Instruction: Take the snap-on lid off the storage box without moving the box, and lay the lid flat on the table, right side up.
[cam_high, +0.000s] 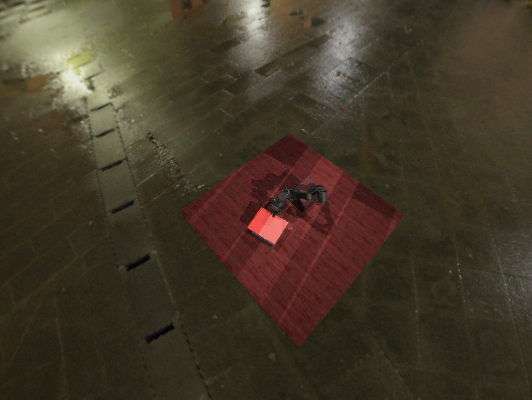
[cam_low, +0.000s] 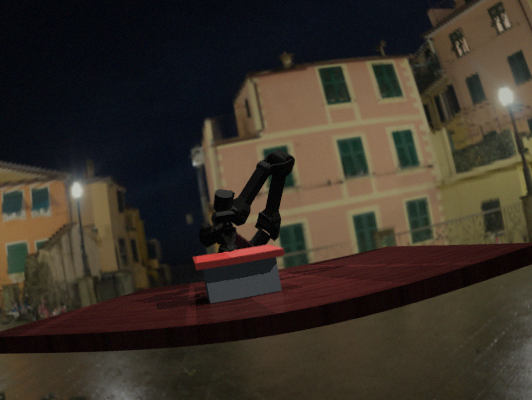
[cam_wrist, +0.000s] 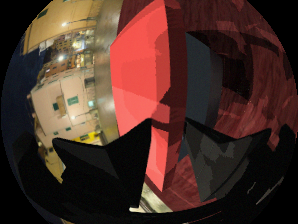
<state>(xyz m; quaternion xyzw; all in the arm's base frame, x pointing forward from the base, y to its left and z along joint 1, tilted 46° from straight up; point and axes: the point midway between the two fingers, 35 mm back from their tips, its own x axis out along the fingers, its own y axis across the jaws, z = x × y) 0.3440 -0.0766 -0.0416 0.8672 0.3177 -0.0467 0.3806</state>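
Now: the red lid 8 cm ahead of my gripper tip and 1 cm to the left of it. From my gripper tip the other things lie so: grey storage box 8 cm ahead, 6 cm below, 1 cm to the left.
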